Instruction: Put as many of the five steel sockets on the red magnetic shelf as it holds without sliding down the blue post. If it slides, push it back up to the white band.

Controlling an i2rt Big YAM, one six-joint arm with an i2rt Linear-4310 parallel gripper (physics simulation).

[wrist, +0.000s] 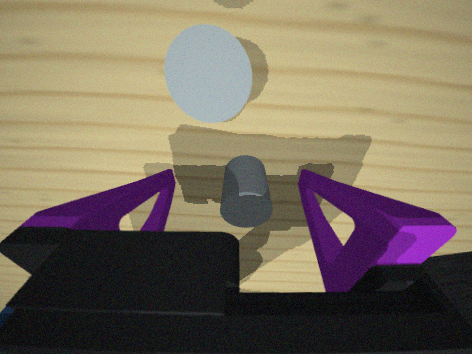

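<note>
A small dark grey steel socket stands on the wooden table in the wrist view, in the gap between my fingertips. A larger, light grey round socket stands beyond it, up and a little to the left. My gripper is open, with its purple fingers to the left and right of the small socket and apart from it. The red magnetic shelf, the blue post and the white band do not show in the wrist view.
The light wooden table top lies under the sockets, with the gripper's shadow across its middle. Part of another shadow shows at the top edge. A small blue patch shows at the lower left edge.
</note>
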